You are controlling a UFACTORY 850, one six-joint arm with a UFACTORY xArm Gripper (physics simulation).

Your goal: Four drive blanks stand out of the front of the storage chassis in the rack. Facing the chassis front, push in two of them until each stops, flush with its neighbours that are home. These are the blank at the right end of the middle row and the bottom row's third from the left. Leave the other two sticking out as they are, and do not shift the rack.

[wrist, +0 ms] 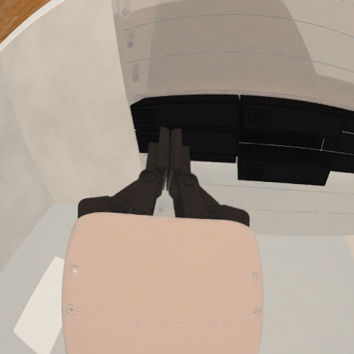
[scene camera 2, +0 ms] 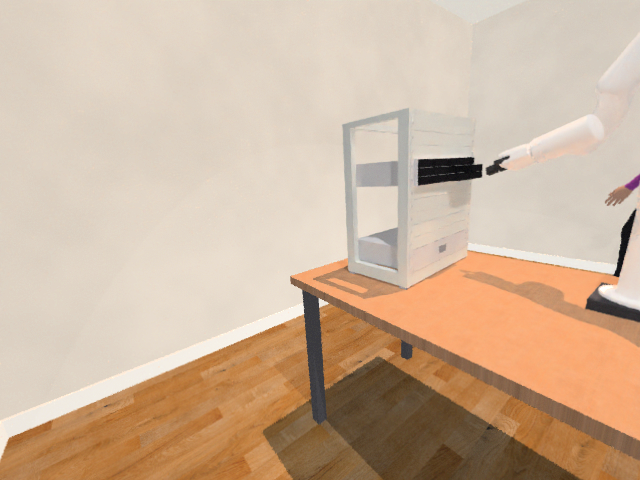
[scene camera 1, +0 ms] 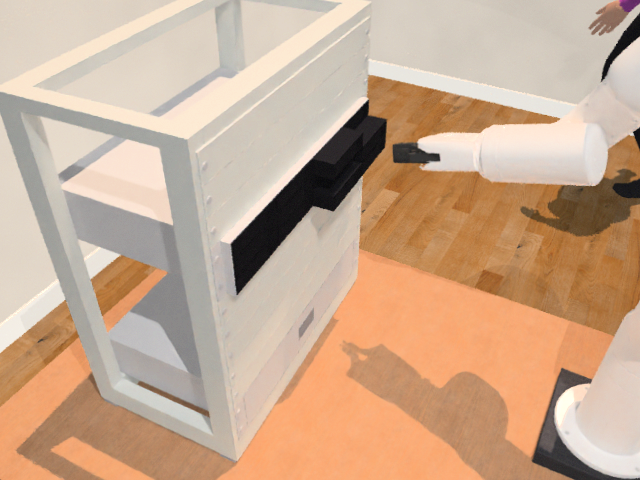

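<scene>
The rack (scene camera 1: 188, 232) (scene camera 2: 404, 206) stands upright, holding the chassis with its black front (scene camera 1: 258, 258) (scene camera 2: 439, 173). Facing the front, the right end is far in scene camera 1; the wrist view is inverted. The middle row's right-end blank (scene camera 1: 378, 136) (wrist: 215, 146) sticks out, as does the bottom row's right-end blank (wrist: 195, 112). The bottom row's third blank (scene camera 1: 341, 193) (wrist: 300, 117) and the top row's third (scene camera 1: 336, 157) (wrist: 290, 172) also stick out. My gripper (scene camera 1: 394, 153) (scene camera 2: 487, 171) (wrist: 168, 140) is shut and empty, just in front of the right-end blanks, its tips overlapping the middle one in the wrist view.
The rack stands on the orange table (scene camera 1: 289, 428) (scene camera 2: 465, 335). A lower grey box (scene camera 1: 149, 356) (scene camera 2: 377, 251) sits inside the rack. Blank panels cover the front above and below the chassis. The arm's base (scene camera 1: 553, 434) is at the right, and a person partly shows behind the arm.
</scene>
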